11 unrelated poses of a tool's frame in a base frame.
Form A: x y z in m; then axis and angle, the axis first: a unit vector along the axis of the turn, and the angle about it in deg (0 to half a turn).
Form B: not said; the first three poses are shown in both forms.
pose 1, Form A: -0.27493, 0.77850, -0.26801, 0.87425, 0.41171, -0.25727, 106.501
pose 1, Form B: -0.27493, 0.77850, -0.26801, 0.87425, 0.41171, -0.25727, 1.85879
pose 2, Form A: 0.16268, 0.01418, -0.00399, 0.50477, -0.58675, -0.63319, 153.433
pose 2, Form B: 0.16268, 0.01418, -0.00399, 0.50477, -0.58675, -0.63319, 2.67791
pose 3, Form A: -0.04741, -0.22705, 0.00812, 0.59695, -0.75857, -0.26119, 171.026
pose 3, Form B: -0.04741, -0.22705, 0.00812, 0.59695, -0.75857, -0.26119, 2.98497
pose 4, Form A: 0.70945, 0.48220, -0.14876, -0.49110, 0.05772, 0.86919, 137.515
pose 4, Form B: 0.70945, 0.48220, -0.14876, -0.49110, 0.05772, 0.86919, 2.40009
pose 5, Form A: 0.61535, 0.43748, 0.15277, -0.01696, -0.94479, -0.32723, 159.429
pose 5, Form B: 0.61535, 0.43748, 0.15277, -0.01696, -0.94479, -0.32723, 2.78256
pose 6, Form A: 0.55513, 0.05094, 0.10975, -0.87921, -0.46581, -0.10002, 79.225
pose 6, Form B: 0.55513, 0.05094, 0.10975, -0.87921, -0.46581, -0.10002, 1.38274
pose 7, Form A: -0.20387, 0.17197, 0.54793, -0.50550, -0.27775, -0.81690, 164.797
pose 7, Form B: -0.20387, 0.17197, 0.54793, -0.50550, -0.27775, -0.81690, 2.87625
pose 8, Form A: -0.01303, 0.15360, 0.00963, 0.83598, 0.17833, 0.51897, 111.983
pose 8, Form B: -0.01303, 0.15360, 0.00963, 0.83598, 0.17833, 0.51897, 1.95447
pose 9, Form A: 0.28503, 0.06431, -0.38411, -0.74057, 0.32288, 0.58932, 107.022
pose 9, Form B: 0.28503, 0.06431, -0.38411, -0.74057, 0.32288, 0.58932, 1.86789
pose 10, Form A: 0.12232, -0.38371, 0.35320, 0.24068, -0.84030, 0.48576, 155.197
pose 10, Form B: 0.12232, -0.38371, 0.35320, 0.24068, -0.84030, 0.48576, 2.70870
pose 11, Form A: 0.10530, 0.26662, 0.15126, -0.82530, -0.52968, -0.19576, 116.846
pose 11, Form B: 0.10530, 0.26662, 0.15126, -0.82530, -0.52968, -0.19576, 2.03935
